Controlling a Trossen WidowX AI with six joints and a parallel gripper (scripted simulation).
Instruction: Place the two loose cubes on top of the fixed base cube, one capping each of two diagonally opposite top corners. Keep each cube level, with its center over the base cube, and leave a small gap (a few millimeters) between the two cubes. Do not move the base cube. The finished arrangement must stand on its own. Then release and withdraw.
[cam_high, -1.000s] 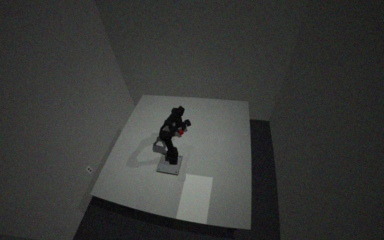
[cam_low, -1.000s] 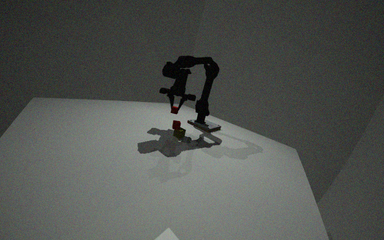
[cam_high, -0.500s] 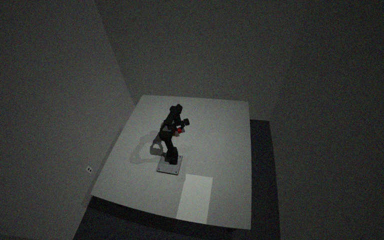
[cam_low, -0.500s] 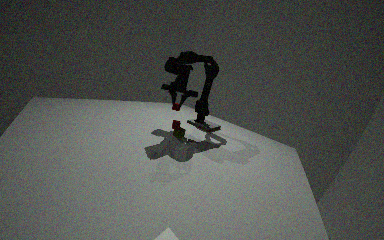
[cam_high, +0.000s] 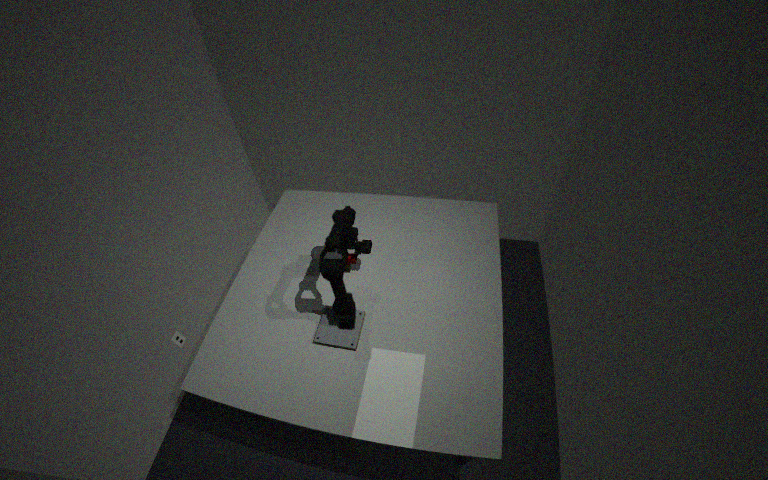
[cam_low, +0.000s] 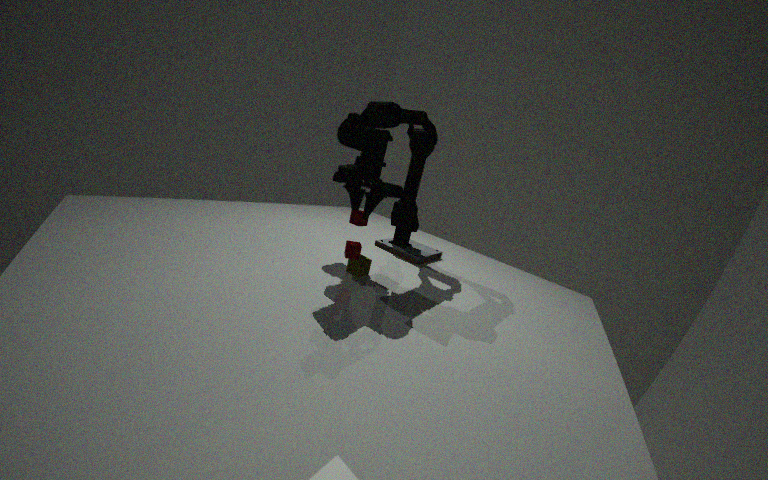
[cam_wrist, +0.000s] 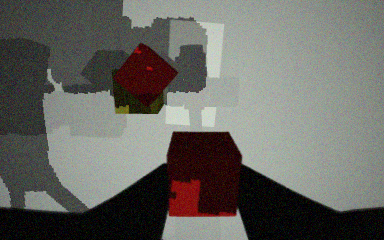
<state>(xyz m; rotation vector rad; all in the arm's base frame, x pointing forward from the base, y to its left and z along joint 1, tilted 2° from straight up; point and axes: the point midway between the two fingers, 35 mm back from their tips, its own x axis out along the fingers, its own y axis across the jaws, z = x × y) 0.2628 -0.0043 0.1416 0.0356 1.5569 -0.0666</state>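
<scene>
Right now the yellow cube is 10 cm below my gripper tip, 5 cm to the left of it and 3 cm ahead of it.
</scene>
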